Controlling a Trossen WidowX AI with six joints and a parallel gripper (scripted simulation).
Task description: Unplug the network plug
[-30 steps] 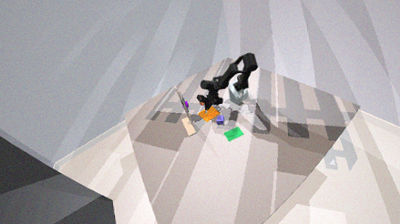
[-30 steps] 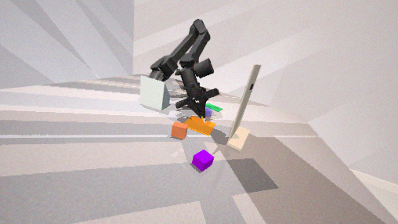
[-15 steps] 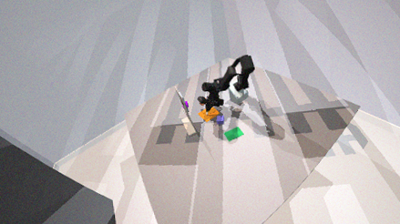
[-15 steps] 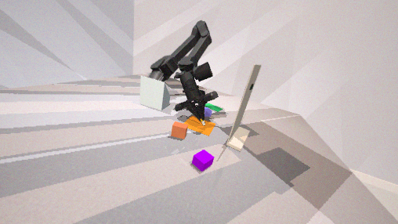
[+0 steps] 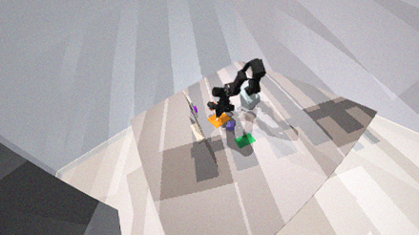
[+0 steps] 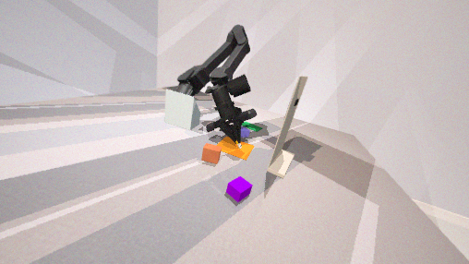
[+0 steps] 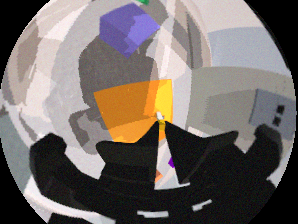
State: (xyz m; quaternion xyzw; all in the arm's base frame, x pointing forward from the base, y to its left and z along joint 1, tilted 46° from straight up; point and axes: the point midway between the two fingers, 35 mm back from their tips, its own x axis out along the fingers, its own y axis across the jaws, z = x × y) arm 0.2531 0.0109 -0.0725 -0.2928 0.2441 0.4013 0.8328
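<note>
The network plug is 10 mm ahead of my gripper tip. Round my gripper tip: flat orange square (10 mm behind, 20 mm below); then violet cube (10 mm behind, 120 mm to the left, 10 mm below); then orange cube (50 mm behind, 120 mm to the right).
</note>
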